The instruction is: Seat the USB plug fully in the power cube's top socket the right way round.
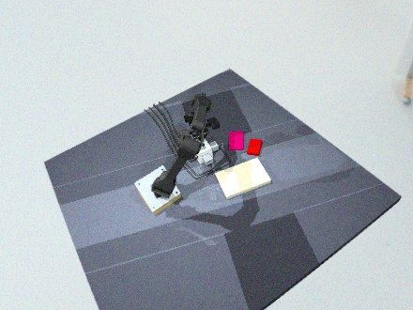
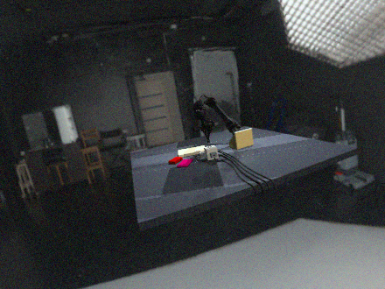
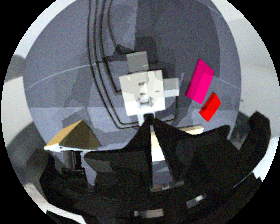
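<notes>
The dark USB plug lies 2 cm below my gripper tip. The rest, counted from my gripper tip: red block 24 cm ahead, 13 cm below, 9 cm to the right; then pink block 20 cm ahead, 13 cm below, 1 cm to the left; then cream slab 21 cm to the right, 12 cm below, 8 cm ahead.
</notes>
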